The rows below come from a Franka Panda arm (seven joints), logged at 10 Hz.
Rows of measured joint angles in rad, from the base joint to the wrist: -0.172, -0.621, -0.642, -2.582, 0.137, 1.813, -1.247; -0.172, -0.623, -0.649, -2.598, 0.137, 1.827, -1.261; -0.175, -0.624, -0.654, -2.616, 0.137, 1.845, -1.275; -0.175, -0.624, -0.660, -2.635, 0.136, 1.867, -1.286; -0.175, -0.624, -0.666, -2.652, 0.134, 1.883, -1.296; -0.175, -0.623, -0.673, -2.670, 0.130, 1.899, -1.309; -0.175, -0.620, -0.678, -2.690, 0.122, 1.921, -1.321; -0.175, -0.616, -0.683, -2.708, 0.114, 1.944, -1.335; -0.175, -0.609, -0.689, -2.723, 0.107, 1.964, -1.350; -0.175, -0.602, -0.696, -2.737, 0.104, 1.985, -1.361
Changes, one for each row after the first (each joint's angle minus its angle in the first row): 0.000, -0.002, -0.007, -0.016, 0.000, 0.014, -0.014; -0.003, -0.003, -0.012, -0.034, 0.000, 0.032, -0.028; -0.003, -0.003, -0.018, -0.053, -0.001, 0.054, -0.039; -0.003, -0.003, -0.024, -0.070, -0.003, 0.070, -0.049; -0.003, -0.002, -0.031, -0.088, -0.007, 0.086, -0.062; -0.003, 0.001, -0.036, -0.108, -0.015, 0.108, -0.074; -0.003, 0.005, -0.041, -0.126, -0.023, 0.131, -0.088; -0.003, 0.012, -0.047, -0.141, -0.030, 0.151, -0.103; -0.003, 0.019, -0.054, -0.155, -0.033, 0.172, -0.114
